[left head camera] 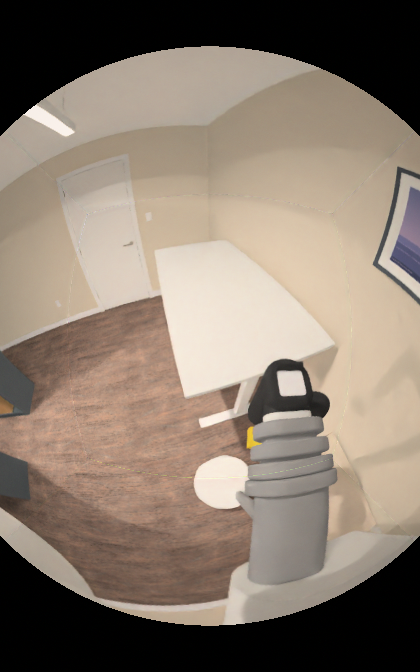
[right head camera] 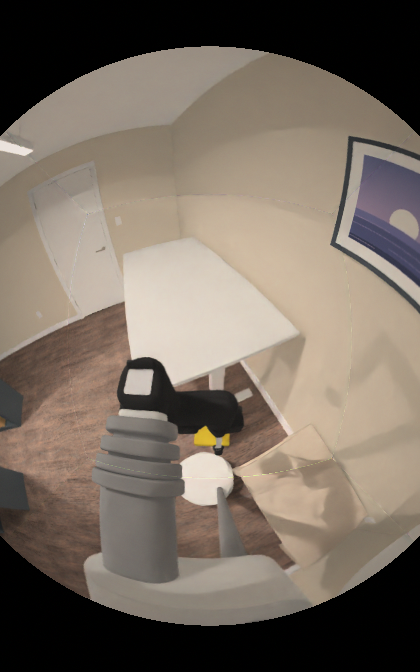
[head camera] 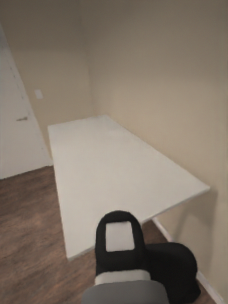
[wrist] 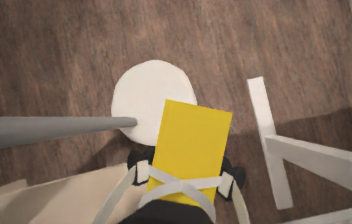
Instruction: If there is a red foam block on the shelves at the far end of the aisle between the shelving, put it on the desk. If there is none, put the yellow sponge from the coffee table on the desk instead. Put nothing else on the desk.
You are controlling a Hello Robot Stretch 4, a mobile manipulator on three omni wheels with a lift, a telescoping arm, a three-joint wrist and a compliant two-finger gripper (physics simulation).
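Frame: origin at the robot's base, x ahead, y left, z up, level; metres.
Where they show: gripper, fingertip midpoint: (wrist: pixel 186 164); robot's base at its link origin: (wrist: pixel 158 105).
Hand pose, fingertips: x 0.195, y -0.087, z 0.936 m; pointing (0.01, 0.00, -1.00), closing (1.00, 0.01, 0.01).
Observation:
Each offset is from my fingertips to the centre of the thing. "spot": to the spot under its first point. Level surfaces: height alone.
The yellow sponge {0.000 m ahead, 0.016 m left, 0.026 m up} (left head camera: pixel 251 438) (right head camera: pixel 204 437) (wrist: pixel 192 145) is held between the fingertips of my gripper (wrist: pixel 186 164), which is shut on it. The arm hides most of the sponge in the left head view, and the black wrist covers part of it in the right head view. The white desk {0.014 m down} (head camera: pixel 110 165) (left head camera: pixel 225 310) (right head camera: pixel 200 300) stands along the wall, with a bare top. The sponge is off the desk's near end, beside its leg {spot: 0.388 m ahead, 0.009 m right, 0.485 m down} (wrist: pixel 310 154) and above the floor. No red foam block shows.
A white round disc (left head camera: pixel 220 482) (right head camera: pixel 207 480) (wrist: pixel 145 95) lies low beneath the sponge, with a grey rod (right head camera: pixel 227 525) (wrist: pixel 65 127) over it. A tan flat panel (right head camera: pixel 300 495) is at the right. Dark grey shelving parts (left head camera: pixel 14 477) (right head camera: pixel 11 490) stand at the left edge.

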